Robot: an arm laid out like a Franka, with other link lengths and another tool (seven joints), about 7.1 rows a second.
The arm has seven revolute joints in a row. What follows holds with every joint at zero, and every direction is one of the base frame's.
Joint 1 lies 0.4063 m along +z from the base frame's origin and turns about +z.
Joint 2 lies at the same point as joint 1 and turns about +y.
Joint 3 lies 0.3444 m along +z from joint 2 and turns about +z.
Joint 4 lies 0.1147 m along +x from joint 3 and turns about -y.
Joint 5 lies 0.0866 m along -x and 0.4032 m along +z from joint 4 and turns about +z.
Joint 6 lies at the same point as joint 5 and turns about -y.
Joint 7 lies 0.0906 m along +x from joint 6 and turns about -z.
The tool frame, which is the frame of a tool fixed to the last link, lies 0.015 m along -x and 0.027 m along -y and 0.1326 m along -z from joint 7; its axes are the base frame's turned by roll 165.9, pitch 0 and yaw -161.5 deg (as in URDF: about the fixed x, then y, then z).
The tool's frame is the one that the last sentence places.
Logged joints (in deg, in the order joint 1, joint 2, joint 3, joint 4, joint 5, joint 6, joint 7), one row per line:
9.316 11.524 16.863 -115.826 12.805 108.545 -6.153
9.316 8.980 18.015 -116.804 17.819 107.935 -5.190
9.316 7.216 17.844 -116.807 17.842 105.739 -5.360
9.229 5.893 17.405 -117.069 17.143 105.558 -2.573
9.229 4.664 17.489 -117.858 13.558 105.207 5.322
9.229 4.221 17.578 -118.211 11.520 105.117 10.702
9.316 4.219 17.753 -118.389 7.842 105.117 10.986
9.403 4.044 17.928 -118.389 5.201 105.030 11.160
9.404 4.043 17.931 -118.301 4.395 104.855 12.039
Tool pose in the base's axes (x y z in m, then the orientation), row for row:
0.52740 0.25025 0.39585 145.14 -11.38 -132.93
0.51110 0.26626 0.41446 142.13 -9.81 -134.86
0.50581 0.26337 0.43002 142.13 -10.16 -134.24
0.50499 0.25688 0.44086 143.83 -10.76 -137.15
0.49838 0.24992 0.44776 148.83 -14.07 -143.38
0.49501 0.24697 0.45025 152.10 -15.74 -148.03
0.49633 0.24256 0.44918 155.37 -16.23 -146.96
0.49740 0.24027 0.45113 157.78 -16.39 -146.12
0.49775 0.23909 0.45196 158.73 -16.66 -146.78
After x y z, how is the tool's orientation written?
As angles about the fixed x, y, z axes (roll, pitch, yaw), in degrees.
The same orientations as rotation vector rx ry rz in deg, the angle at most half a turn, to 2 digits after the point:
56.18 -140.87 -37.60
53.86 -141.18 -42.87
54.35 -140.60 -42.41
51.14 -143.13 -40.96
43.20 -147.35 -34.69
37.45 -150.00 -31.02
39.59 -150.51 -26.25
41.35 -150.95 -22.82
40.67 -151.40 -21.64

